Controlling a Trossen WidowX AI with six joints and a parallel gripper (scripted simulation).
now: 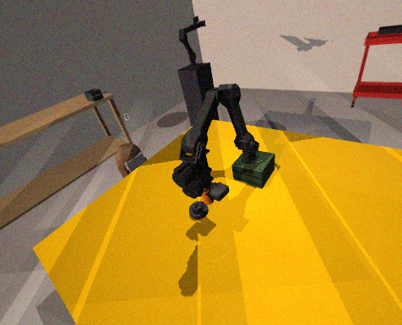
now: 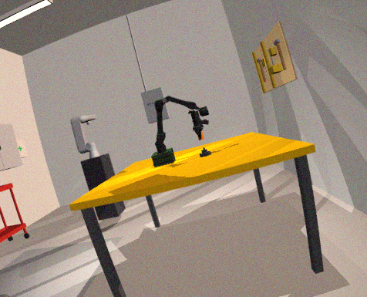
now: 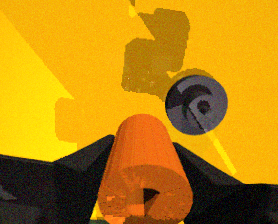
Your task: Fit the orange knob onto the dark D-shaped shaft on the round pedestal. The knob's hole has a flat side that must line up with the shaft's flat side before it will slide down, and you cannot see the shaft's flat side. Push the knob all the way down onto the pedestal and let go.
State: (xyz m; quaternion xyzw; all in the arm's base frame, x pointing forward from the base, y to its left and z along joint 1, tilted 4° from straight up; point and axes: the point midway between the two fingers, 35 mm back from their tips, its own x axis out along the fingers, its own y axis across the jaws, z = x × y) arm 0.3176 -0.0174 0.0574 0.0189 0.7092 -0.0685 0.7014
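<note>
Right now the pedestal is 8 cm to the right of my gripper tip and 9 cm below it. From my gripper tip the other things lie so: orange knob 2 cm above.
</note>
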